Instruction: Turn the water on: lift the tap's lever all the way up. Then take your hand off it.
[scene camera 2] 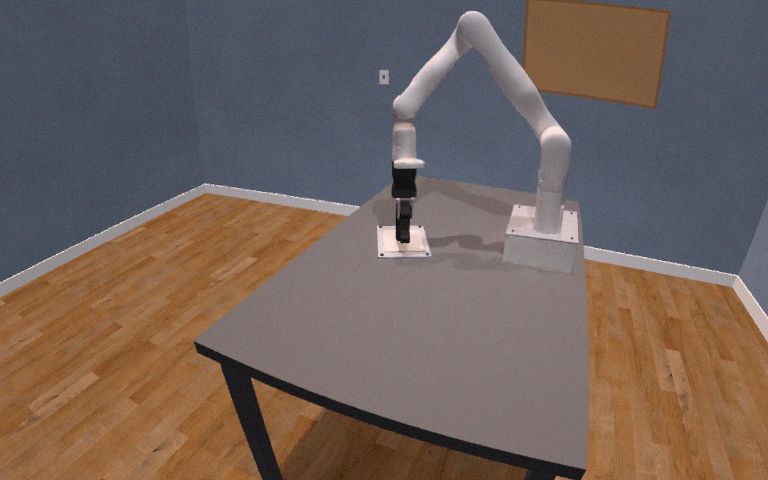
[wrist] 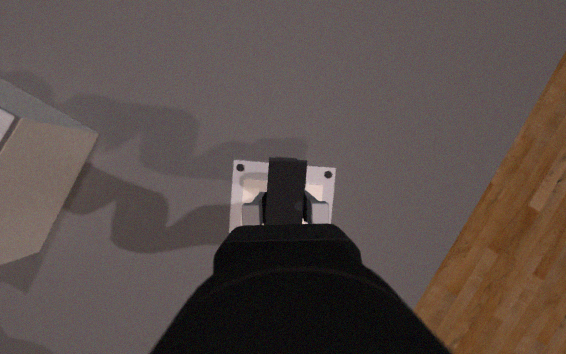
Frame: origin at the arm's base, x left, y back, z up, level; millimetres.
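Seen in the pictures: gripper, between the fingertips: (scene camera 2: 404,217) (wrist: 283,202); arm's base, origin of its link: (scene camera 2: 547,228).
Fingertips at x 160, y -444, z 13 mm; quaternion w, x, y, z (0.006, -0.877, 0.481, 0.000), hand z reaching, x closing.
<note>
Offsets run from my fingertips to a thing's top centre. "*": to the spot under its first point. Level surfaces: height alone.
The tap {* dx +21, dy +1, dz -42 mm} (scene camera 2: 402,232) is black and stands on a white square plate {* dx +7, dy +50, dz -117 mm} (scene camera 2: 417,254) (wrist: 235,192) with dark screws at its corners. The tap's lever {dx -16, dy -8, dz +31 mm} (wrist: 287,177) shows in the wrist view as a black bar running up between the fingers. My gripper (scene camera 2: 404,206) (wrist: 283,202) points down over the tap and is shut on the lever, one grey finger pressed to each side. In the scene view the lever and the fingers merge, so the lever's tilt is hard to tell. No water can be made out.
The plate lies on a grey table {dz -125 mm} (scene camera 2: 430,339) near its far left edge. The arm's white base box (scene camera 2: 538,254) (wrist: 42,185) stands to the right of the tap in the scene view and at the left in the wrist view. Arm shadows fall between them.
</note>
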